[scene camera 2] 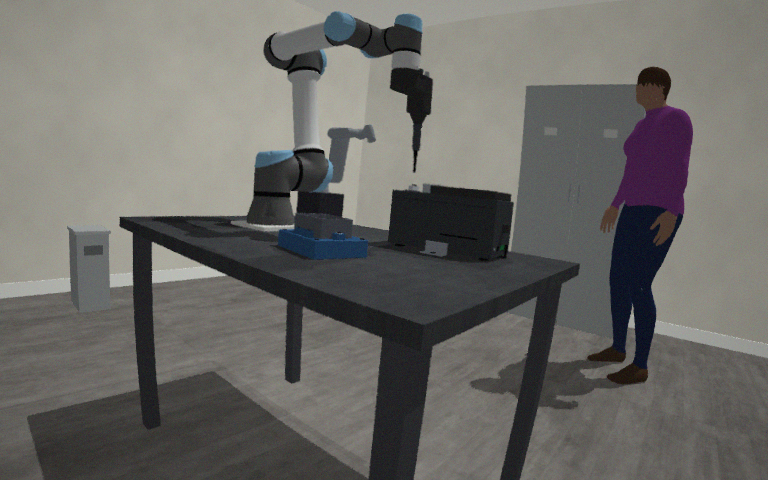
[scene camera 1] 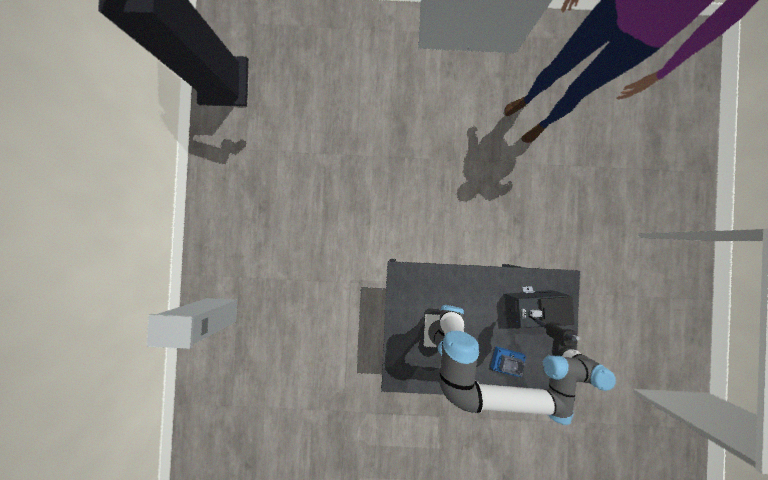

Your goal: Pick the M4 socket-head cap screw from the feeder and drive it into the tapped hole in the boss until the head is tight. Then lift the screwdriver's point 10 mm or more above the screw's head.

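Observation:
The black screwdriver (scene camera 1: 530,316) (scene camera 2: 414,170) is my gripper. It points straight down, with its tip a short way above the feeder's top in scene camera 2. The dark box-shaped screw feeder (scene camera 1: 557,311) (scene camera 2: 447,223) stands on the table. Small light metal parts (scene camera 1: 535,313) (scene camera 2: 414,187) sit on its top, near and below the tip. The M4 screw is too small to make out, at the feeder or on the tip. A blue fixture (scene camera 1: 499,360) (scene camera 2: 317,247) holds a grey block (scene camera 1: 512,365) (scene camera 2: 323,225). The tapped hole in the boss cannot be made out.
The arm's base stands on a light plate (scene camera 1: 429,339) on the dark table (scene camera 1: 441,277) (scene camera 2: 396,283). A small light bracket (scene camera 1: 527,289) (scene camera 2: 436,247) is at the feeder's side. A person (scene camera 1: 572,73) (scene camera 2: 656,164) stands on the floor beyond the table, near a grey cabinet (scene camera 1: 475,25) (scene camera 2: 572,169).

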